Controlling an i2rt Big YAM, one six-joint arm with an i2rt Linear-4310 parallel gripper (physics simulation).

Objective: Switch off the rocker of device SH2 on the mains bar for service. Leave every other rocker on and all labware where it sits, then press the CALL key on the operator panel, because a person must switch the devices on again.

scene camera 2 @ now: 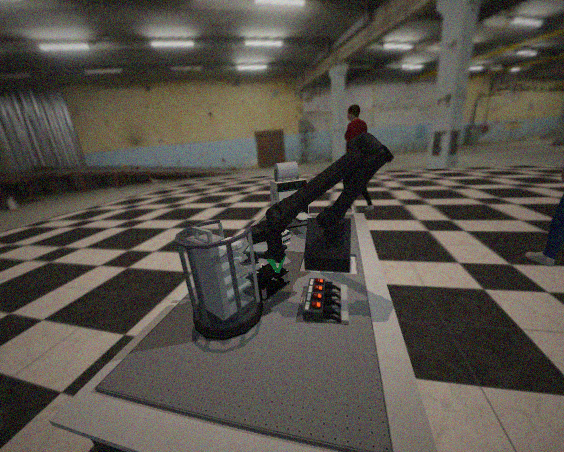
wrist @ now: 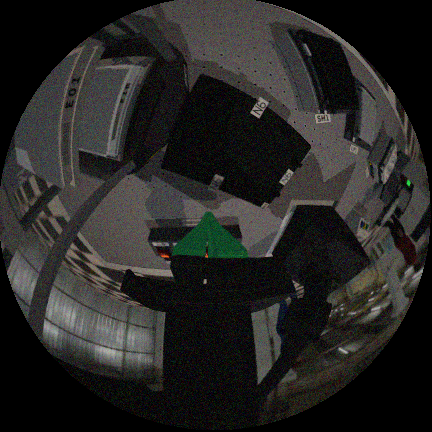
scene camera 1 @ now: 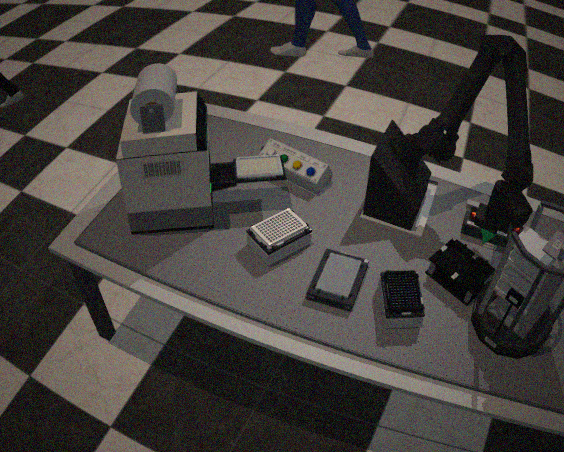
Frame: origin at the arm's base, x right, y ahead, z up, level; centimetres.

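Seen in the pictures: gripper, fingertip midpoint: (scene camera 2: 277, 272) (wrist: 207, 215) (scene camera 1: 483, 242); arm's base, origin of the base link: (scene camera 2: 334, 233) (wrist: 319, 278) (scene camera 1: 402, 152).
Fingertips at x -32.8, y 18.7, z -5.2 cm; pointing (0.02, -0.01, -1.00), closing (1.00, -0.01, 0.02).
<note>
Pixels of each thing's top centre, then the offset from my fingertips to it.
- operator panel, middle of its top: (scene camera 1: 295, 153) (wrist: 363, 233) dx +63.8, dy -8.9, dz -1.4 cm
- black N6 block, middle of its top: (wrist: 246, 152) (scene camera 1: 464, 259) (scene camera 2: 265, 271) dx +3.7, dy +6.9, dz -2.2 cm
- black rack, middle of its top: (scene camera 1: 403, 289) dx +16.0, dy +24.0, dz -2.9 cm
- lidded plate, middle of its top: (scene camera 1: 339, 274) (wrist: 368, 117) (scene camera 2: 258, 247) dx +33.6, dy +24.2, dz -6.4 cm
- white well plate, middle of its top: (scene camera 1: 279, 225) dx +53.4, dy +19.7, dz -2.9 cm
- tall machine, middle of its top: (scene camera 1: 157, 74) (scene camera 2: 286, 162) dx +88.7, dy +21.7, dz +35.8 cm
The mains bar (scene camera 1: 471, 227) (scene camera 2: 309, 312) (wrist: 230, 233) lies beside the arm's base. Several of its rockers glow red-orange in the second scene view; their labels are too small to read, so I cannot tell which is SH2. My gripper (scene camera 1: 488, 234) (scene camera 2: 276, 266) (wrist: 207, 215) is shut and empty, its green fingertips together. It hangs above the table near the bar, and in the wrist view it hides part of the rocker row. The operator panel (scene camera 1: 322, 173) at the back has green, yellow and blue keys; I cannot read which is CALL.
A black N6 block (scene camera 1: 462, 272) (wrist: 230, 135) stands near the gripper, with a round caged rack (scene camera 1: 515, 345) (scene camera 2: 225, 327) beside it. A black rack (scene camera 1: 402, 292), a lidded plate (scene camera 1: 341, 274), a white well plate (scene camera 1: 280, 227) and a tall machine (scene camera 1: 170, 192) stand farther along.
</note>
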